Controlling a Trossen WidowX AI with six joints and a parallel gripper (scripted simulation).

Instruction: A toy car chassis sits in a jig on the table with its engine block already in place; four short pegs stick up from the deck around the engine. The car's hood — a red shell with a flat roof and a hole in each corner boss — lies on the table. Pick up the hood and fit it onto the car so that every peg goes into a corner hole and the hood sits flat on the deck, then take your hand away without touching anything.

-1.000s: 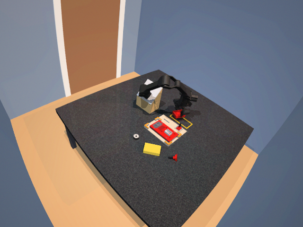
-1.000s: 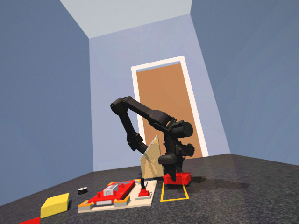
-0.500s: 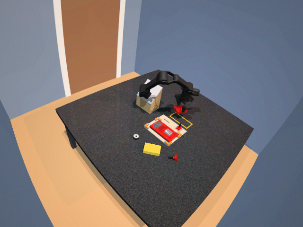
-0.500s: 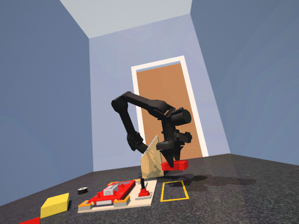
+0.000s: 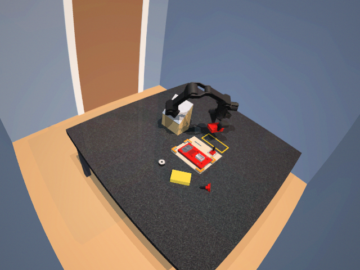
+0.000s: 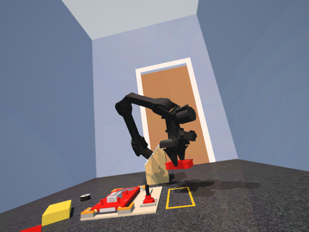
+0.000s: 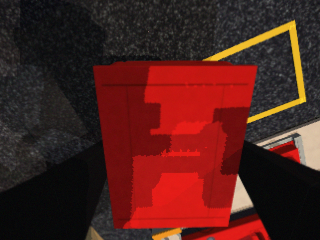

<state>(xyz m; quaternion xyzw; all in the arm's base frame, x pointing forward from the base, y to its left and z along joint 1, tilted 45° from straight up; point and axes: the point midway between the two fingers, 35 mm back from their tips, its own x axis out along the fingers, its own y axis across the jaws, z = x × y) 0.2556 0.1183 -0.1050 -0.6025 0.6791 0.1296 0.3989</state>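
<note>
My gripper tip is 240 mm to the left of the grey engine block, 90 mm short of it and 80 mm above it. From my gripper tip the other things lie so: small wheel (440 mm to the right, 90 mm below, 40 mm behind); then red hood (right at my gripper tip); then cream jig (220 mm to the right, 90 mm below, 40 mm ahead).
</note>
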